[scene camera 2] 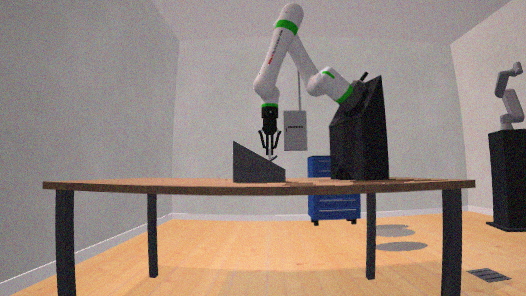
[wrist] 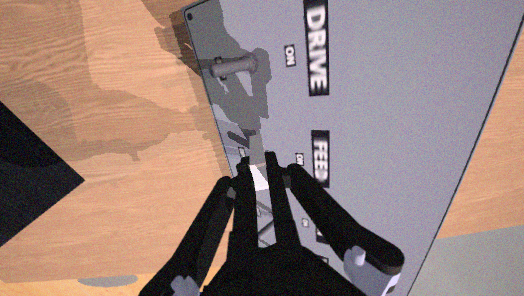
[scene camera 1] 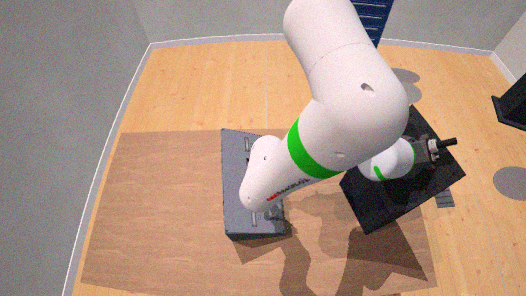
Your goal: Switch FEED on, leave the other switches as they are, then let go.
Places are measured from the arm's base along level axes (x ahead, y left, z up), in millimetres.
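Pixels of known places: gripper, fingertip midpoint: point(wrist: 257, 145); arm's base, origin of the base link: point(scene camera 2: 352, 101) point(scene camera 1: 404, 157).
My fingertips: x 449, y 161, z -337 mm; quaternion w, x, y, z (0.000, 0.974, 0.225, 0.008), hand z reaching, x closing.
For each thing: its top centre in the pictures, then the offset to it from my fingertips. "spot": a spot on its surface instead.
- FEED nameplate, surface spot: point(wrist: 320, 159) spot: dx +74, dy +13, dz +29 mm
- label, surface spot: point(wrist: 299, 159) spot: dx +54, dy +1, dz +17 mm
- DRIVE lever, middle of its top: point(wrist: 230, 68) dx -51, dy +83, dz +30 mm
The grey sloped switch panel point(scene camera 1: 235, 195) point(scene camera 2: 247, 169) point(wrist: 400, 100) stands on the table. In the wrist view, the FEED nameplate point(wrist: 320, 159) and its ON label point(wrist: 299, 159) show beside my fingers. The FEED lever is hidden by the fingers, so I cannot tell its position. The DRIVE lever point(wrist: 234, 66) leans away from its ON label point(wrist: 290, 55), toward the panel's low edge. My gripper point(scene camera 2: 270, 156) point(wrist: 257, 145) is shut and empty, pointing down, its tips low over the panel's face at the FEED row. Further switches are mostly hidden behind the gripper.
The wooden table point(scene camera 1: 150, 200) point(scene camera 2: 125, 186) carries the panel and the arm's black pedestal point(scene camera 1: 370, 222) point(scene camera 2: 357, 150), right of the panel. The white arm point(scene camera 1: 350, 110) point(scene camera 2: 277, 55) covers the panel's middle in the first scene view. A blue cabinet point(scene camera 2: 334, 207) stands behind the table.
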